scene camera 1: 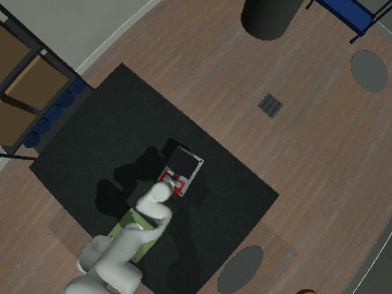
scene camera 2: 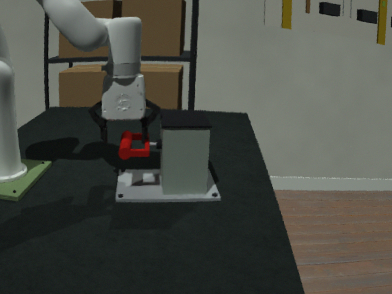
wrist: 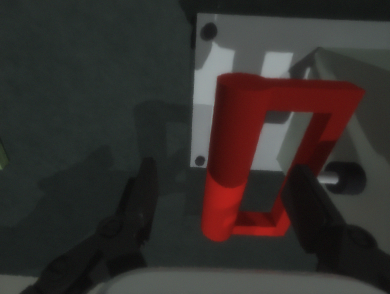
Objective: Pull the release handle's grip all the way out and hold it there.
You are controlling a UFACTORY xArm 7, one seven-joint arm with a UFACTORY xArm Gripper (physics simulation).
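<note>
The red release handle (scene camera 1: 179, 188) (scene camera 2: 125, 145) (wrist: 235, 130) is a frame with a thick round grip bar on the side away from the pale housing (scene camera 2: 185, 160). A short metal stem (wrist: 327, 177) joins the frame to a dark collar (wrist: 347, 178) on the housing. My gripper (scene camera 2: 124, 138) (wrist: 221, 176) is open and points down at the handle, with nothing held. In the wrist view one finger is left of the grip bar, apart from it. The other finger overlaps the frame's rear bar, near the stem; whether it touches is unclear.
The housing stands on a light base plate (scene camera 2: 150, 193) (wrist: 295, 25) with bolts, on the dark mat (scene camera 1: 235, 200). The arm's green mounting plate (scene camera 1: 145, 250) is at the lower left. A shelf rack (scene camera 2: 193, 75) with cardboard boxes (scene camera 2: 152, 30) stands behind.
</note>
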